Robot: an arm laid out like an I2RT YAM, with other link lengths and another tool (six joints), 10 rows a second.
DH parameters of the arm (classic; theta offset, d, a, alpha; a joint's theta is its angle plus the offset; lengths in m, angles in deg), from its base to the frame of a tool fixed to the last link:
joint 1: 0 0.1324 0.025 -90
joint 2: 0 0 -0.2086 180
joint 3: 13.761 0 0.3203 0
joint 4: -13.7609 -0.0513 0.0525 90
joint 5: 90 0.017 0 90
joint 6: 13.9 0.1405 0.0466 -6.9
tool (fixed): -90 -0.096 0 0
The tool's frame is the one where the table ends.
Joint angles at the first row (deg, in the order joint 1, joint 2, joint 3, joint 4, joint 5, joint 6):
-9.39, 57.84, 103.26, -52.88, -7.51, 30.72
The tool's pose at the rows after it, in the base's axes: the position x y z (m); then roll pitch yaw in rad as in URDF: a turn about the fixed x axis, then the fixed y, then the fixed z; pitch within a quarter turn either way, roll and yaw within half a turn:
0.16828 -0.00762 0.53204 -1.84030 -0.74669 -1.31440
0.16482 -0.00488 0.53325 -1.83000 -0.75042 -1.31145
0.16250 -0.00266 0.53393 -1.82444 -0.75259 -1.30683
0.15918 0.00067 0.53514 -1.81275 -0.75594 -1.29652
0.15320 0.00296 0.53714 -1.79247 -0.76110 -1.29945
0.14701 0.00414 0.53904 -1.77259 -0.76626 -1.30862
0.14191 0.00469 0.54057 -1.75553 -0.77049 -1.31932
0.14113 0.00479 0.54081 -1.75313 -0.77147 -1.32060
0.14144 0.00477 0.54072 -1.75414 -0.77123 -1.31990
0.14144 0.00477 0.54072 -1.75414 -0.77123 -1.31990
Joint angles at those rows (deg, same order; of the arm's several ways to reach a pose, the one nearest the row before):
-7.99, 56.90, 103.26, -52.86, -7.00, 30.70
-7.12, 56.42, 103.26, -52.86, -6.70, 30.70
-6.35, 56.12, 103.26, -52.90, -6.42, 30.70
-5.28, 55.64, 103.26, -52.86, -6.39, 30.70
-4.62, 54.79, 103.26, -52.82, -6.37, 30.72
-4.36, 53.91, 103.26, -52.82, -6.37, 30.72
-4.29, 53.19, 103.26, -52.79, -6.37, 30.72
-4.27, 53.08, 103.27, -52.80, -6.37, 30.70
-4.27, 53.12, 103.26, -52.80, -6.37, 30.70
-4.27, 53.12, 103.26, -52.80, -6.37, 30.70

